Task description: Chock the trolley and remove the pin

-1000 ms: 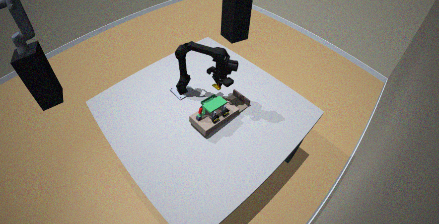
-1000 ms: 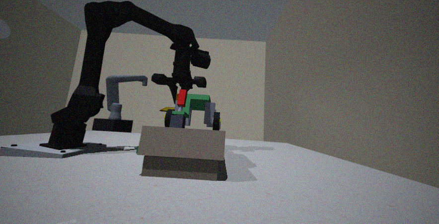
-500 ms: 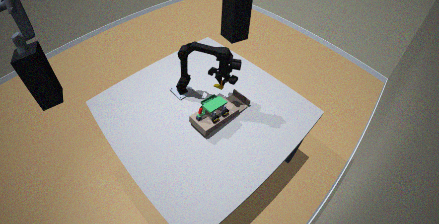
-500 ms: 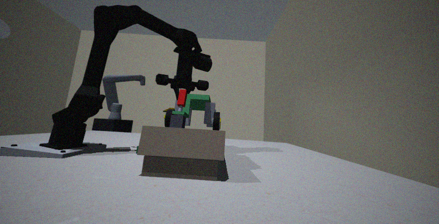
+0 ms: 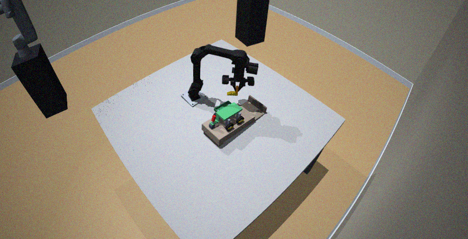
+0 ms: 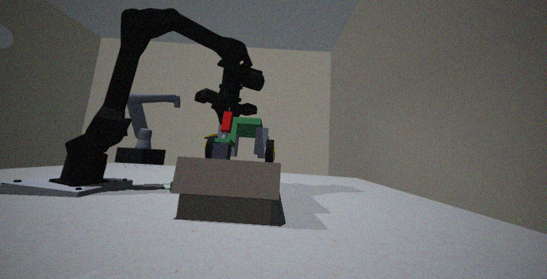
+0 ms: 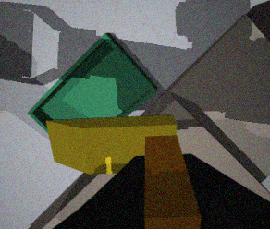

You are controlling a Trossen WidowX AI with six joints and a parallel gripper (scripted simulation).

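The yellow chock lies 2 cm to the right of my gripper tip, 1 cm below it and 1 cm behind it. Round my gripper tip: raised end wall 13 cm to the left, 12 cm below, 6 cm ahead; then green tray 16 cm below, 7 cm to the right, 3 cm behind; then green-decked trolley 13 cm to the right, 11 cm ahead, 4 cm below.
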